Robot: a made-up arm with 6 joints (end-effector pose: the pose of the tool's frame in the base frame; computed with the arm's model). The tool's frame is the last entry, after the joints. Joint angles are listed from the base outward.
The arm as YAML. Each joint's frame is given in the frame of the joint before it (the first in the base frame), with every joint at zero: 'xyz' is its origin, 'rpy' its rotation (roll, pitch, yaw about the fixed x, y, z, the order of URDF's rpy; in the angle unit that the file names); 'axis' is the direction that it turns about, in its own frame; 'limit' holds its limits. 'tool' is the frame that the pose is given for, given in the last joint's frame.
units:
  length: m
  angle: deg
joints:
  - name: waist
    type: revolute
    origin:
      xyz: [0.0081, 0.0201, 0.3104]
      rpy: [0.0, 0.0, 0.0]
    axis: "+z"
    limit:
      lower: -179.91
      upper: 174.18
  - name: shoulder
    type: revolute
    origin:
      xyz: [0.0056, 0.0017, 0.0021]
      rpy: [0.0, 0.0, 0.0]
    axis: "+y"
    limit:
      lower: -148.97
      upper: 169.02
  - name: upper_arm
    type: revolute
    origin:
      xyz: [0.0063, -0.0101, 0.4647]
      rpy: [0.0, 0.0, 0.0]
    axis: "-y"
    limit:
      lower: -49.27
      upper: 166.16
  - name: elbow
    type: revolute
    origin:
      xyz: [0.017, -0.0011, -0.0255]
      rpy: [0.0, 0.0, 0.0]
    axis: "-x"
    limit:
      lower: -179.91
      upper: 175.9
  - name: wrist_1
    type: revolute
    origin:
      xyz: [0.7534, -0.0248, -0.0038]
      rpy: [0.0, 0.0, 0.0]
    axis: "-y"
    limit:
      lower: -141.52
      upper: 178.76
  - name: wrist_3
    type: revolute
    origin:
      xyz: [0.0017, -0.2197, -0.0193]
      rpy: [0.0, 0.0, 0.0]
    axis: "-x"
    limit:
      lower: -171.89
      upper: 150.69
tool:
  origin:
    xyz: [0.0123, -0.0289, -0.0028]
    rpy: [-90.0, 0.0, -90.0]
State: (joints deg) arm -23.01 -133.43 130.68 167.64 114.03 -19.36
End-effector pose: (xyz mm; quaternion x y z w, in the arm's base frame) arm -264.6 418.1 -792.8 -0.4808 -0.1432 0.5253 0.6873
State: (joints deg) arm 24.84 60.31 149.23 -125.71 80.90 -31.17
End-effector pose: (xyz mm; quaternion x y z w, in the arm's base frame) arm 558.6 432.9 1341.2 0.6301 0.1712 0.5401 0.5310
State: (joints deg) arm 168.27 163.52 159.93 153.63 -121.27 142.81
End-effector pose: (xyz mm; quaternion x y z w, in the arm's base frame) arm -909.3 23.3 -94.9 0.1417 0.2855 0.7629 0.5625
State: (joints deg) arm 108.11 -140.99 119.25 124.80 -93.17 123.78
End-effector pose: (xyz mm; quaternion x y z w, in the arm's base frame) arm -15.7 -252.3 -838.8 -0.5311 0.4888 0.0674 0.6888
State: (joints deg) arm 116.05 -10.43 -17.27 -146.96 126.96 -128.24
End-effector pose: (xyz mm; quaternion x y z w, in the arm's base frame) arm -442.3 574.0 503.0 0.7386 0.5012 0.1881 0.4097
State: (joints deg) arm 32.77 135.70 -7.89 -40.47 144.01 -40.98
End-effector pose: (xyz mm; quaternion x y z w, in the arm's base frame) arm -205.0 -396.3 -353.1 -0.4728 0.4650 -0.4325 0.6109
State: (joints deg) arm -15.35 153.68 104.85 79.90 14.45 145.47
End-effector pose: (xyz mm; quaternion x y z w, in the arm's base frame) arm 831.7 -257.2 -569.9 0.4226 0.8194 0.2055 0.3282
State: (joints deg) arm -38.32 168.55 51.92 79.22 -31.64 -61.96
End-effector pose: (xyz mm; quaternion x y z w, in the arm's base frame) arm -101.2 -29.7 -918.8 0.5741 -0.7273 -0.1820 0.3292
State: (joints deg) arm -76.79 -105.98 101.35 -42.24 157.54 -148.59
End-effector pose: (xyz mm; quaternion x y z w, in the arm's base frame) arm -452.0 1139.8 -30.1 0.5367 0.3541 -0.4428 0.6249
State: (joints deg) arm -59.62 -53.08 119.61 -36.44 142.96 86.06
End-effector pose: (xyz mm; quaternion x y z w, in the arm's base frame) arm -721.5 852.7 867.0 0.8269 -0.3276 0.1995 0.4112
